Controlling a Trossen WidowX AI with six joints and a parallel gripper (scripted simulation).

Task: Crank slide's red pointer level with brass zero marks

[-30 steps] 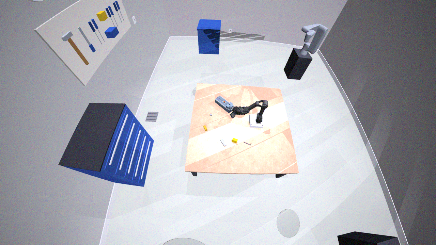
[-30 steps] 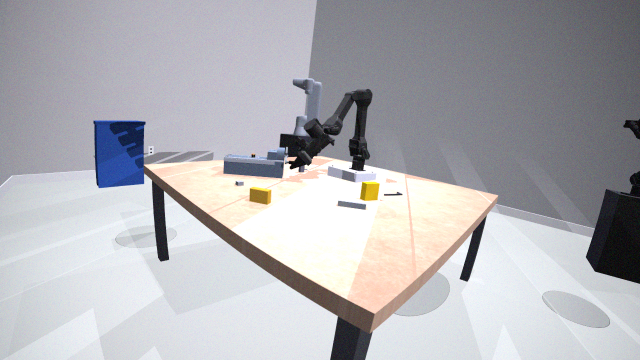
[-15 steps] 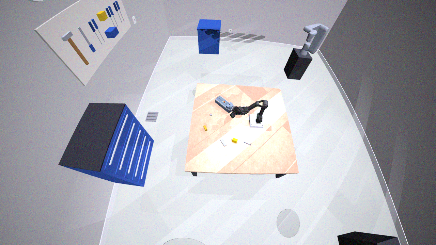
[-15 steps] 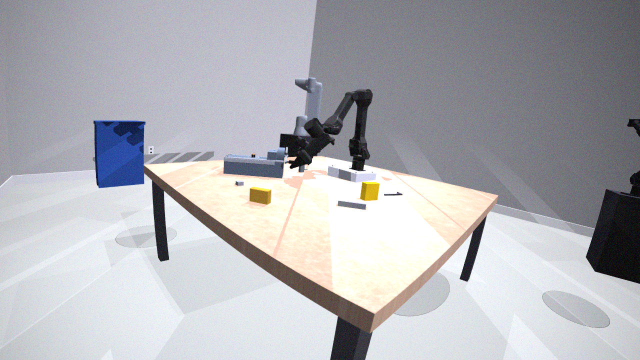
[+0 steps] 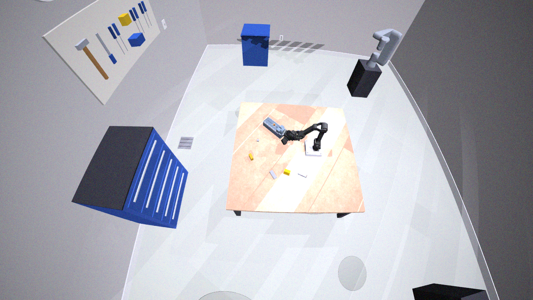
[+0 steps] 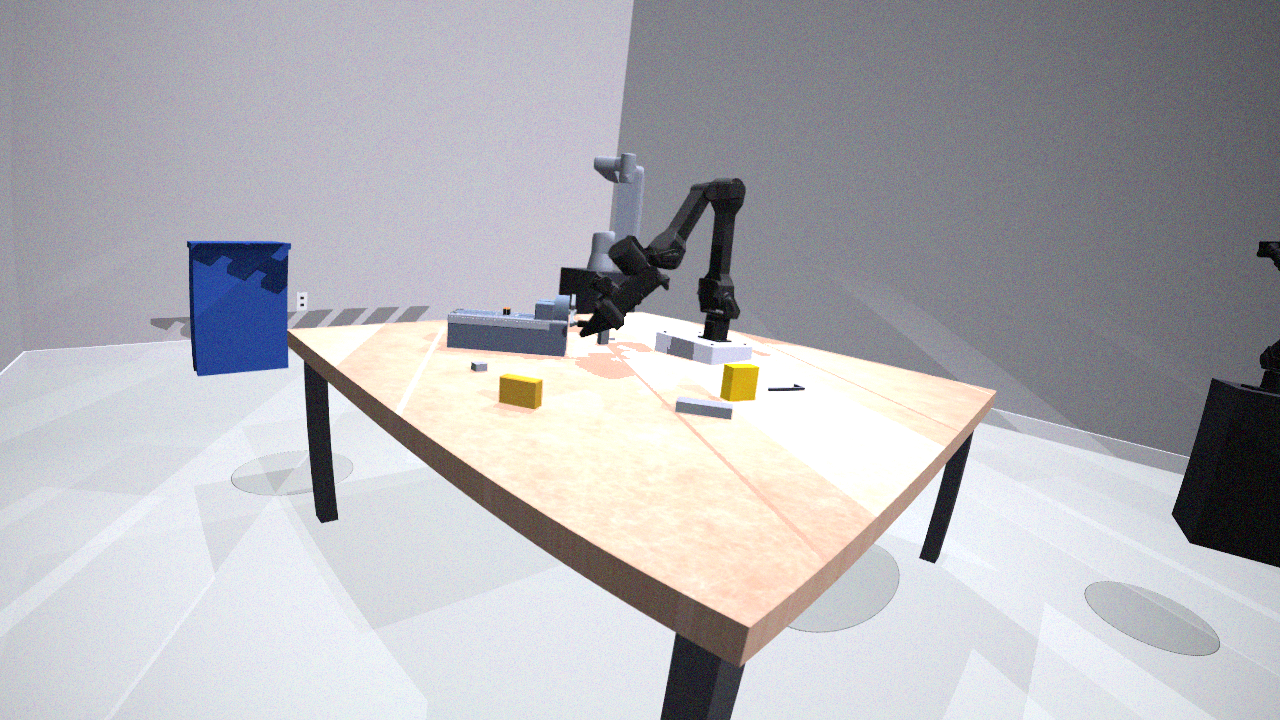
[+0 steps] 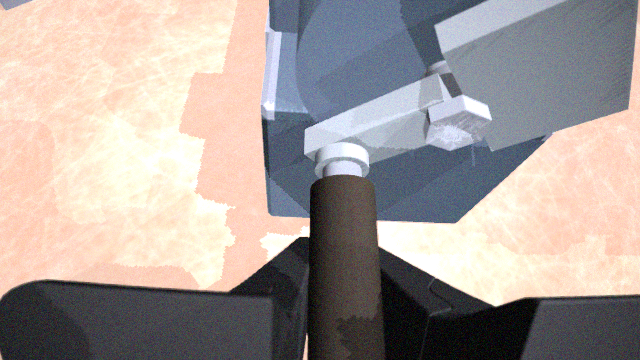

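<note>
The crank is 1 cm behind my gripper tip, 1 cm to the right of it and 3 cm above it. From my gripper tip the other things lie so: red pointer: 10 cm ahead, 14 cm to the right, 4 cm above; grey cube: 27 cm ahead, 2 cm to the left, 4 cm below; dark brown handle: 1 cm behind, 1 cm to the left, 3 cm above.
</note>
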